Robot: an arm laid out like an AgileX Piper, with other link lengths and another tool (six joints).
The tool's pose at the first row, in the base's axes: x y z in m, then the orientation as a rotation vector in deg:
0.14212, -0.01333, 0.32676, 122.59, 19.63, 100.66
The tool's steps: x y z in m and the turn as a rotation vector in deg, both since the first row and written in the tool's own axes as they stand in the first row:
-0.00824, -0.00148, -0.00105, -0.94, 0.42, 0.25
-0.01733, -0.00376, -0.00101, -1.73, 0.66, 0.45
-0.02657, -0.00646, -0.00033, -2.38, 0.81, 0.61
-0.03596, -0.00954, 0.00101, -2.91, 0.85, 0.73
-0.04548, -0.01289, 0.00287, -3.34, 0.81, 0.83
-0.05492, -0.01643, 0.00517, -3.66, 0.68, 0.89
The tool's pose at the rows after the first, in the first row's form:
0.13948, -0.01516, 0.31896, 121.73, 18.60, 101.09
0.13776, -0.01672, 0.30988, 121.10, 17.71, 101.30
0.13666, -0.01804, 0.30038, 120.60, 16.98, 101.42
0.13618, -0.01915, 0.29048, 120.26, 16.37, 101.42
0.13620, -0.02012, 0.28027, 120.05, 15.86, 101.34
0.13666, -0.02093, 0.26997, 119.96, 15.47, 101.16

